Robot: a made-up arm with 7 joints.
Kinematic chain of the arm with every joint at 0, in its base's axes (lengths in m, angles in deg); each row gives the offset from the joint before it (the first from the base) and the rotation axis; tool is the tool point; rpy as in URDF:
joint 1: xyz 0 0 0.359 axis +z
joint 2: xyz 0 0 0 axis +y
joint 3: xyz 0 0 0.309 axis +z
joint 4: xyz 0.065 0 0 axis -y
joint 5: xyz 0.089 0 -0.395 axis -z
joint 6: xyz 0 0 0 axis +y
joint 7: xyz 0.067 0 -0.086 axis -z
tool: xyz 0 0 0 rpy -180 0 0
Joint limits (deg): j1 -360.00..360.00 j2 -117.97..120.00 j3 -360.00..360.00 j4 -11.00..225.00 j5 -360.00..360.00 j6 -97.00..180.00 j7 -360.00..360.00
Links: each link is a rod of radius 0.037 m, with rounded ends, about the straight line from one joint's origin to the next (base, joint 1, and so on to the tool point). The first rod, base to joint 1, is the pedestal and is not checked.
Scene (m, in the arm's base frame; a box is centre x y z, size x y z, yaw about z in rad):
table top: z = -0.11
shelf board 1: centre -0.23 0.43 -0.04 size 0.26 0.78 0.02 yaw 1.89
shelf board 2: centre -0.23 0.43 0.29 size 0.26 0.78 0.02 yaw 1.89
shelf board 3: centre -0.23 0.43 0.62 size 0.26 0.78 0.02 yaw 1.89
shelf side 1: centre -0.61 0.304 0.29 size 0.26 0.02 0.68 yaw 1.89
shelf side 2: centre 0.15 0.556 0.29 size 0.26 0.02 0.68 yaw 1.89
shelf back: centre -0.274 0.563 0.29 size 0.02 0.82 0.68 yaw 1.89
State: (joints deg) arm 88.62 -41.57 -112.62 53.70 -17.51 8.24 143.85
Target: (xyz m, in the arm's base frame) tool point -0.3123 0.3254 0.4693
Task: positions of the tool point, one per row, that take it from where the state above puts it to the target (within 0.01 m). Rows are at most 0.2 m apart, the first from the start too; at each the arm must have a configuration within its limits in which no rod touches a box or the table.
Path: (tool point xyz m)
1: 0.5028 -0.0687 0.3602
2: 0.4437 0.0830 0.3971
3: 0.3399 0.1918 0.4274
4: 0.2143 0.2488 0.4410
5: 0.0913 0.2554 0.4318
6: 0.0454 0.3038 0.4429
7: -0.0218 0.3426 0.4528
8: -0.1078 0.3638 0.4609
9: -0.2073 0.3599 0.4665
10: -0.3123 0.3254 0.4693

